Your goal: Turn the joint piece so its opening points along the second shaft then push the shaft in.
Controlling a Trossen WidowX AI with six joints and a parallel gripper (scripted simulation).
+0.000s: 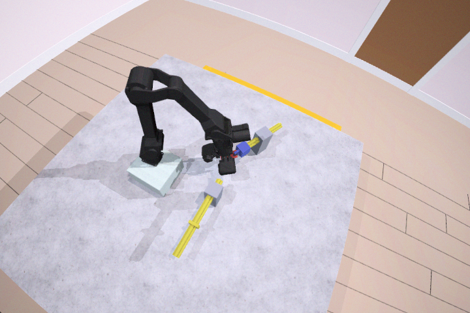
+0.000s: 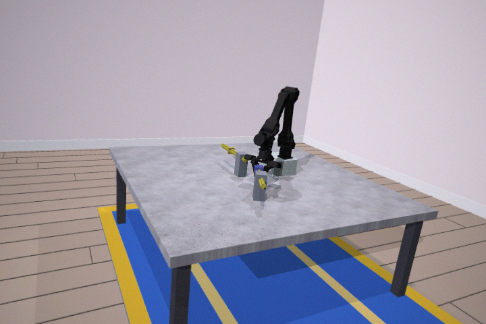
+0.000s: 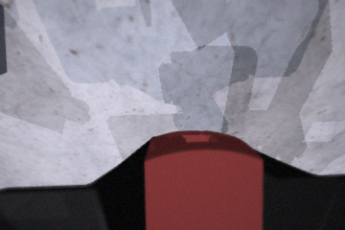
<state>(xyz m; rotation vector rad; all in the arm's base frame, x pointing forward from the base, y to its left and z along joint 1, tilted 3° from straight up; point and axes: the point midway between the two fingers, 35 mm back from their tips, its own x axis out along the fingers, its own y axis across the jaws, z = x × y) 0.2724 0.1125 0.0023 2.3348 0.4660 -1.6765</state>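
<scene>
Now: gripper tip 40 mm below the red joint piece and 10 mm past it.
</scene>
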